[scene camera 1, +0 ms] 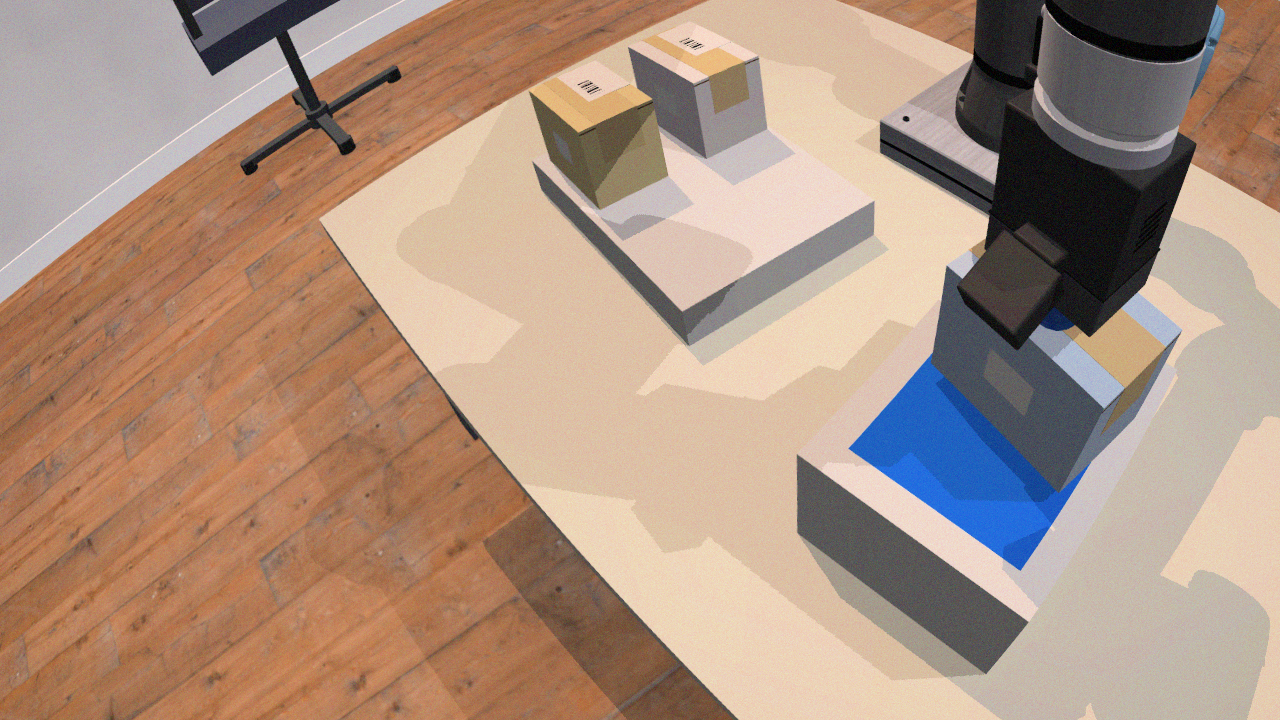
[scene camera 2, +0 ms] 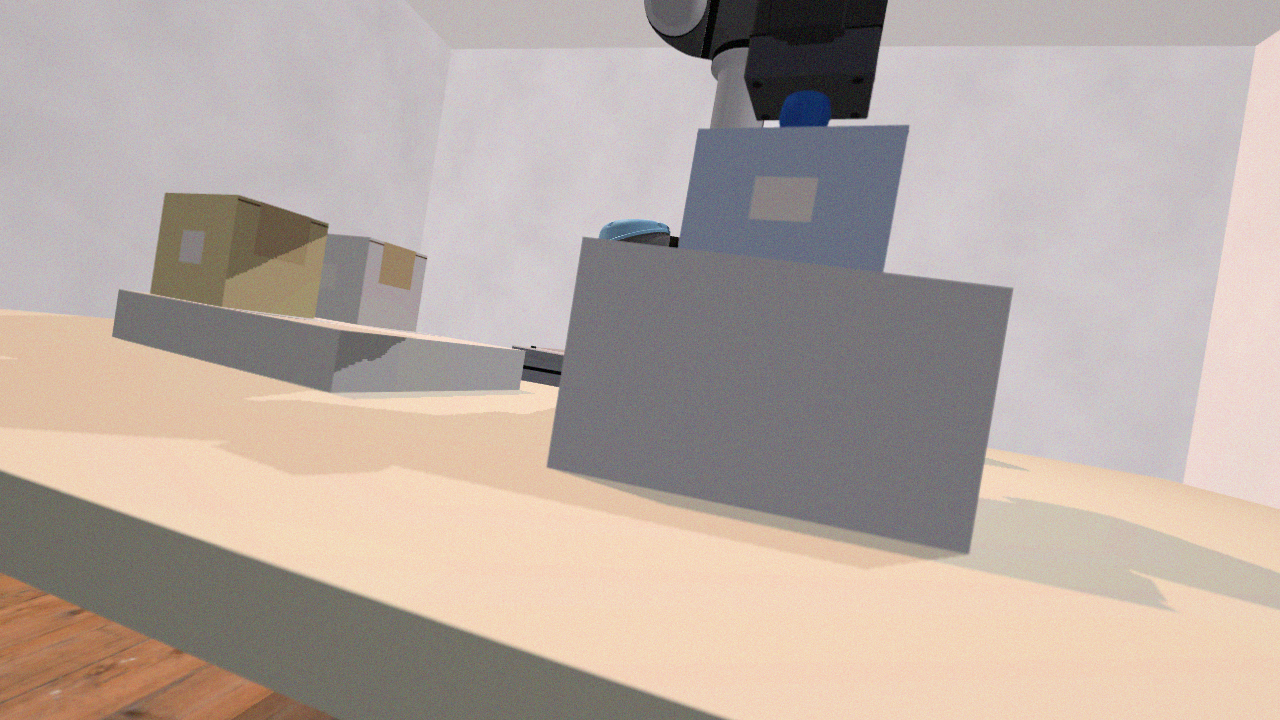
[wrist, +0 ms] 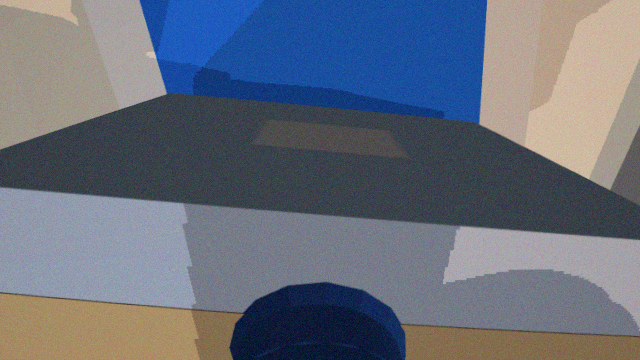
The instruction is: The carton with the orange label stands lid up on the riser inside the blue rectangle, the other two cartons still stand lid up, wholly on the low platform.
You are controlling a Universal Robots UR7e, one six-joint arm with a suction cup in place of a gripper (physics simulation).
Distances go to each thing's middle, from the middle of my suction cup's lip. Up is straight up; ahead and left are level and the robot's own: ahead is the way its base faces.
Right now my suction cup is 60 mm above the carton with orange label (scene camera 2: 826, 195) and 20 mm past it. Also, from my suction cup: riser (scene camera 2: 863, 400) 180 mm below, 10 mm to the right; then low platform (scene camera 1: 717, 237) 460 mm to the right, 220 mm below, 10 mm behind.
